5 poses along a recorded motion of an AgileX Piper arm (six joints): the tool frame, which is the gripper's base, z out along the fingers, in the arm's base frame.
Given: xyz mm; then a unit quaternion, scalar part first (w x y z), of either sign.
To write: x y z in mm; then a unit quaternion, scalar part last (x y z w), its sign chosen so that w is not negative. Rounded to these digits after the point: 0 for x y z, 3 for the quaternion.
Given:
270, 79, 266, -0.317, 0.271, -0.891, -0.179
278, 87, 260, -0.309, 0.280, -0.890, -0.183
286, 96, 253, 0.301, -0.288, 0.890, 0.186
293, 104, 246, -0.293, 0.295, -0.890, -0.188
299, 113, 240, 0.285, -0.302, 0.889, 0.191
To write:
270, 79, 266, -0.271, 0.891, 0.179, 0.317
278, 87, 260, -0.280, 0.890, 0.183, 0.309
286, 96, 253, -0.288, 0.890, 0.186, 0.301
293, 104, 246, -0.295, 0.890, 0.188, 0.293
299, 113, 240, -0.302, 0.889, 0.191, 0.285

